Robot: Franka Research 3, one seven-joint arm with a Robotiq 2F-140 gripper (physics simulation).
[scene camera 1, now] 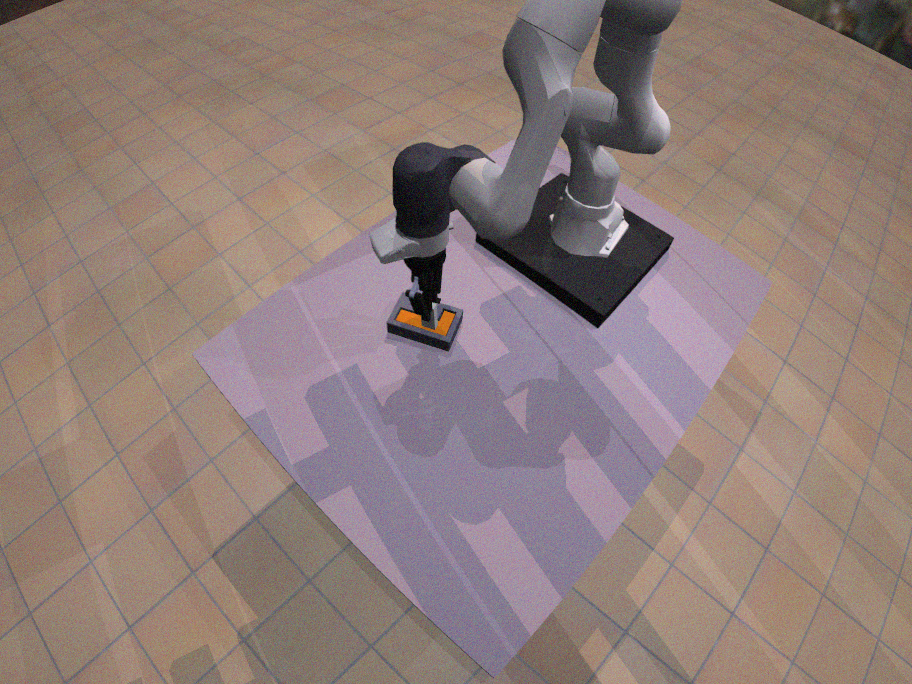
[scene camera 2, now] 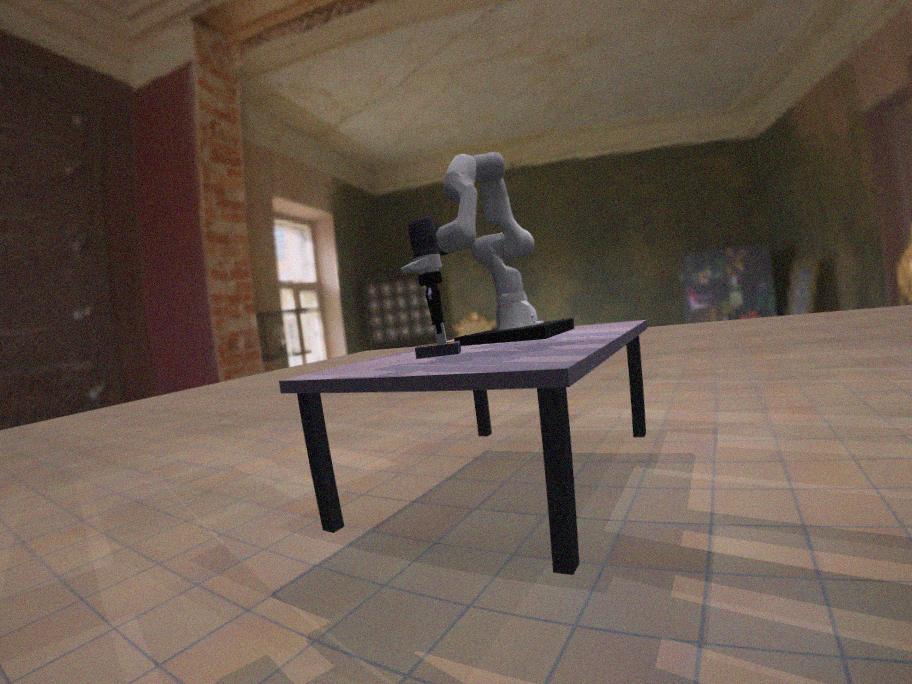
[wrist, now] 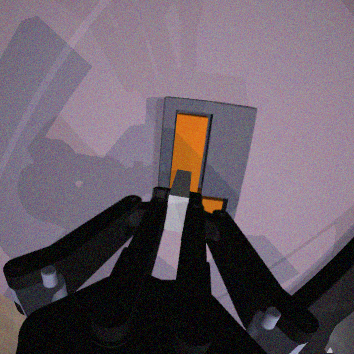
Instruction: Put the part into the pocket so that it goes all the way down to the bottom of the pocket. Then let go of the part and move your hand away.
my gripper: grips an orange L-shaped block
